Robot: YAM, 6 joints.
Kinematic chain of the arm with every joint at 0, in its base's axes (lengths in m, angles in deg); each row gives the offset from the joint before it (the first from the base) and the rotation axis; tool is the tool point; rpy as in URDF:
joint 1: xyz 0 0 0.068 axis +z
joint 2: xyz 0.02 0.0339 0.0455 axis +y
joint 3: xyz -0.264 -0.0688 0 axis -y
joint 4: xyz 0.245 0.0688 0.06 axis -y
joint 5: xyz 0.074 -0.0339 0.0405 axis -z
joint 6: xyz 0.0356 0 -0.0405 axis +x
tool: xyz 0 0 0 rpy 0 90 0
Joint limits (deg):
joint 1: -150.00..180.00
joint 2: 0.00..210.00
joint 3: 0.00..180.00
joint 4: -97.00..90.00
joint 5: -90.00..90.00
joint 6: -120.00..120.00
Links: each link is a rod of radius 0.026 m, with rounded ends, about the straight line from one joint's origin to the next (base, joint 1, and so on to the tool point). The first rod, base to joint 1, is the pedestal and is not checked.
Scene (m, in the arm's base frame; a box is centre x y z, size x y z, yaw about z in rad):
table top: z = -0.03
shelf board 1: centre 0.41 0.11 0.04 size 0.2 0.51 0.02 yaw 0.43
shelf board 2: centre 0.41 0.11 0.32 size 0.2 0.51 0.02 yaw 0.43
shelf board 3: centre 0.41 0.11 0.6 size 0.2 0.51 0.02 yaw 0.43
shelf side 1: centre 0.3 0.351 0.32 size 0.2 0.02 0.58 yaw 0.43
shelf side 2: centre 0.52 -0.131 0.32 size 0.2 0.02 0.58 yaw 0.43
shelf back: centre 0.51 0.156 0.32 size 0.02 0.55 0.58 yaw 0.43
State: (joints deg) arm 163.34 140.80 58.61 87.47 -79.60 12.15
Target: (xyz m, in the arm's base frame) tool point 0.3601 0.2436 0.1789
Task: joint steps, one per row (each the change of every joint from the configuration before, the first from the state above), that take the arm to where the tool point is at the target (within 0.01 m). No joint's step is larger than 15 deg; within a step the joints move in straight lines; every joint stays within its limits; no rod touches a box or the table.
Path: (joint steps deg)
1: -14.34 -5.65 -4.76 0.28 -0.81 0.00
2: -14.35 -5.65 -4.76 0.28 -0.81 0.00
3: -14.34 -5.65 -4.75 0.28 -0.81 0.00
4: -14.35 -5.65 -4.76 0.28 -0.82 0.00
5: -14.34 -5.65 -4.76 0.29 -0.81 0.00
6: -14.35 -5.65 -4.76 0.28 -0.81 0.00
7: -14.34 -5.65 -4.76 0.28 -0.81 0.00
8: -14.35 -5.65 -4.76 0.28 -0.81 0.00
9: -14.34 -5.65 -4.75 0.28 -0.81 0.00
10: -1.18 9.72 13.36 -0.25 2.77 0.00
11: -1.18 9.72 13.37 -0.25 2.78 0.00
12: -1.18 9.72 13.36 -0.25 2.78 0.00
13: -1.18 9.72 13.37 -0.26 2.78 0.00

